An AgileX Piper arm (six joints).
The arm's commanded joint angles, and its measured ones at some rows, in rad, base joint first. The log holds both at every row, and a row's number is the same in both.
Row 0, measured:
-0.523, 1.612, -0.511, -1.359, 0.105, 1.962
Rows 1 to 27, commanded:
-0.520, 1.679, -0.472, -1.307, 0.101, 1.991
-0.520, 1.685, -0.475, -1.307, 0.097, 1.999
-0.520, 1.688, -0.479, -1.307, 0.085, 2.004
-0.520, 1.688, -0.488, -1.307, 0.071, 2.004
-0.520, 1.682, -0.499, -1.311, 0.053, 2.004
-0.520, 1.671, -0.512, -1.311, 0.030, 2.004
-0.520, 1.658, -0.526, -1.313, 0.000, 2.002
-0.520, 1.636, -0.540, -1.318, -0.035, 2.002
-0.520, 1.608, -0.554, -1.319, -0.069, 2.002
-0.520, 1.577, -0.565, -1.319, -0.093, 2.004
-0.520, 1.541, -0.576, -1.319, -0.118, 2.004
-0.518, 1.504, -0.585, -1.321, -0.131, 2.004
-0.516, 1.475, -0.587, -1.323, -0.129, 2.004
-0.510, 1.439, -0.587, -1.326, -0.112, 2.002
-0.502, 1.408, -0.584, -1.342, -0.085, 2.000
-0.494, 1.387, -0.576, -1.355, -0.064, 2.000
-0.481, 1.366, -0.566, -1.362, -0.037, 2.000
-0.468, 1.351, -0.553, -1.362, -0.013, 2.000
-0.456, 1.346, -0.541, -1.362, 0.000, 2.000
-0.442, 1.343, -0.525, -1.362, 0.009, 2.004
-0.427, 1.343, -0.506, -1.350, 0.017, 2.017
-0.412, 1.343, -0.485, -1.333, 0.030, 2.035
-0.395, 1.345, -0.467, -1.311, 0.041, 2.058
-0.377, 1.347, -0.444, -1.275, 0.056, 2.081
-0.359, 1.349, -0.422, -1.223, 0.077, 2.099
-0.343, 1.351, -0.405, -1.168, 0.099, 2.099
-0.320, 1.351, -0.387, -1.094, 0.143, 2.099
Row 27, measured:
-0.381, 1.349, -0.451, -1.280, 0.040, 2.068
